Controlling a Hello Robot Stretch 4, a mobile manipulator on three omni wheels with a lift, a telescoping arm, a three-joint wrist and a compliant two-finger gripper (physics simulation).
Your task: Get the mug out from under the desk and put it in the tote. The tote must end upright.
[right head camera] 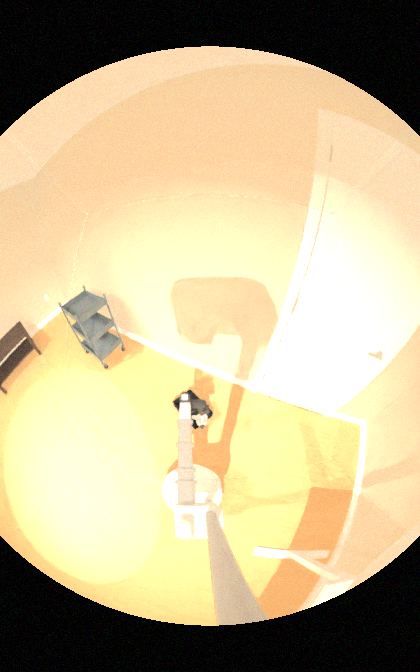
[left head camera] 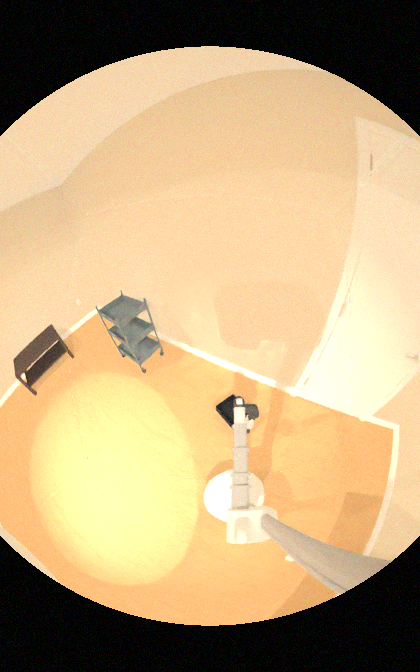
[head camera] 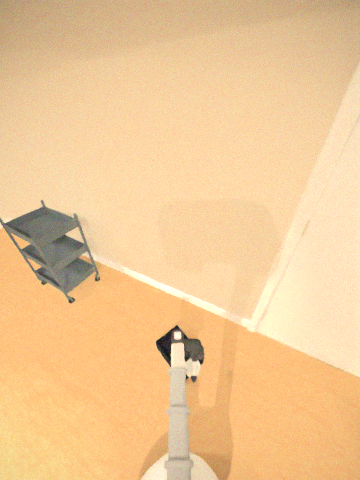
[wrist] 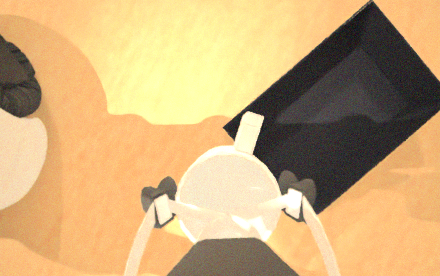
Scene:
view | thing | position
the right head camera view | grey three-shelf cart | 92,326
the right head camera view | white door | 342,320

